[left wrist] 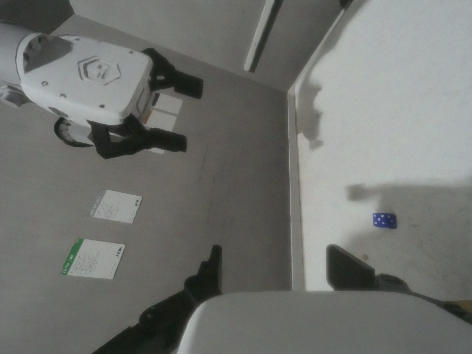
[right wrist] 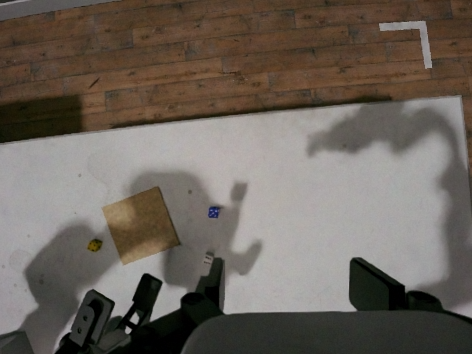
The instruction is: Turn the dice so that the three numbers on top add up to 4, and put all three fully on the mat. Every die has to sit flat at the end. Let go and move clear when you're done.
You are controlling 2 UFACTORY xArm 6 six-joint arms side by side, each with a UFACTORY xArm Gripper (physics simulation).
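Frame: origin at the left arm's base, x up, y left, z back, level; metres.
Seen in the pictures: left gripper, between the fingertips: [left wrist: 274, 262] [right wrist: 132, 284]; right gripper, between the fingertips: [left wrist: 195, 115] [right wrist: 286, 279].
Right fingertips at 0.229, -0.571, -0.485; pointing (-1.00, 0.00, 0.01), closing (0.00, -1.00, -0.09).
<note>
Offsets run from my right fingertips to a thing's middle, as dx, dy, dz. Level surfaces: height alone.
A tan square mat {-0.311, +0.249, +0.063} [right wrist: 142, 225] lies on the white table; its corner also shows in the left wrist view [left wrist: 465, 304]. A blue die {-0.303, +0.086, +0.015} [left wrist: 384, 220] [right wrist: 214, 212] sits off the mat, to its right in the right wrist view. A white die {-0.303, +0.089, +0.117} [right wrist: 208, 258] lies below the blue one, off the mat, close to the right gripper's left finger in the picture. A yellow die {-0.303, +0.347, +0.115} [right wrist: 94, 245] lies off the mat at its left. Top numbers are too small to read surely. My left gripper [left wrist: 274, 262] [right wrist: 132, 284] and right gripper [right wrist: 286, 282] [left wrist: 194, 114] are open and empty above the table.
The white table {dx -0.313} [right wrist: 300, 200] ends at a straight edge, with wooden floor [right wrist: 165, 65] beyond. A grey wall [left wrist: 250, 175] with several cards stands along another side. In the right wrist view the left gripper hangs at lower left, near the yellow die. Arm shadows fall around the dice.
</note>
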